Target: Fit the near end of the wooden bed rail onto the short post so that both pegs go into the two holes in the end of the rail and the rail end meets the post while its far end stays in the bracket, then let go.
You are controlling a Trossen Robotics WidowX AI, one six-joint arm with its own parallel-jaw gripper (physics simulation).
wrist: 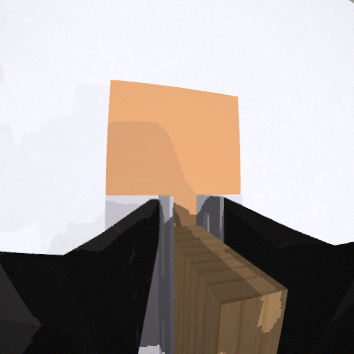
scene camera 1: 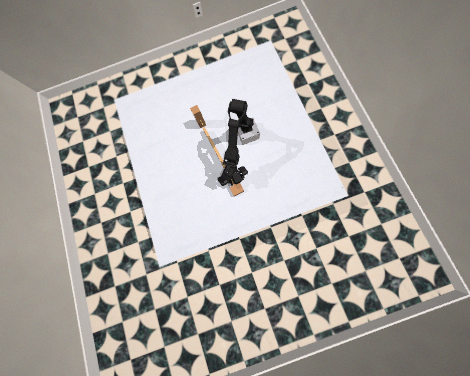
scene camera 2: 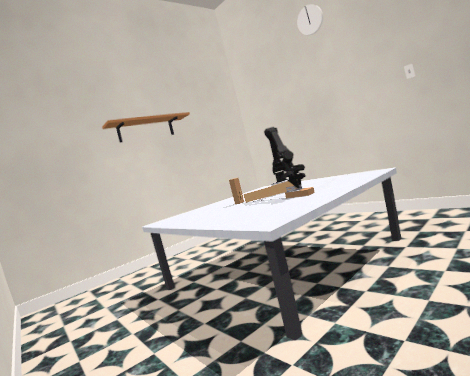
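Pixels of known places: gripper, fingertip midpoint: (wrist: 187, 206) (scene camera 1: 233, 184) (scene camera 2: 300, 188); arm's base, origin of the base link: (scene camera 1: 246, 127) (scene camera 2: 281, 181).
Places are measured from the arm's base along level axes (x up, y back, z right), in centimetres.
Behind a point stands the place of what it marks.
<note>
The wooden rail (scene camera 1: 212, 142) @(x -0.6, y -24.8, z -1.2 cm) (scene camera 2: 267, 192) @(x -3.1, y -25.0, z -8.7 cm) (wrist: 250, 325) @(x 2.3, y -20.8, z -30.1 cm) runs between the short upright post (scene camera 1: 195, 109) @(x 10.0, y -27.7, z 18.7 cm) (scene camera 2: 234, 188) @(x 3.3, y -30.2, z 17.6 cm) and a low wooden block (scene camera 1: 236, 190) @(x -4.4, y -20.6, z -36.9 cm) (scene camera 2: 305, 192) @(x -5.9, y -23.7, z -38.0 cm) (wrist: 172, 110) @(x -4.4, y -19.5, z -37.6 cm). The grey bracket (wrist: 125, 207) @(x -4.2, y -17.8, z -32.0 cm) is at this block's rail side. My gripper (scene camera 1: 230, 179) @(x -3.5, y -20.8, z -32.5 cm) (scene camera 2: 295, 185) @(x -3.5, y -20.8, z -32.5 cm) (wrist: 187, 206) @(x -3.5, y -20.8, z -32.5 cm) is shut on the rail close to the bracket, and one rail end shows between the black fingers in the wrist view. The other end is close beside the post, with a narrow gap showing in scene camera 2. The pegs and holes are too small or hidden to tell.
The white table (scene camera 1: 280, 215) @(x -8.0, y 0.8, z -61.6 cm) (scene camera 2: 215, 220) @(x -8.0, y -69.9, z -10.0 cm) bears the post, block and arm. The arm's base (scene camera 1: 250, 135) @(x 0.2, y 0.5, z -6.1 cm) stands right of the rail in scene camera 1. A wall shelf (scene camera 2: 147, 120) hangs on the wall, well away from the arm.
</note>
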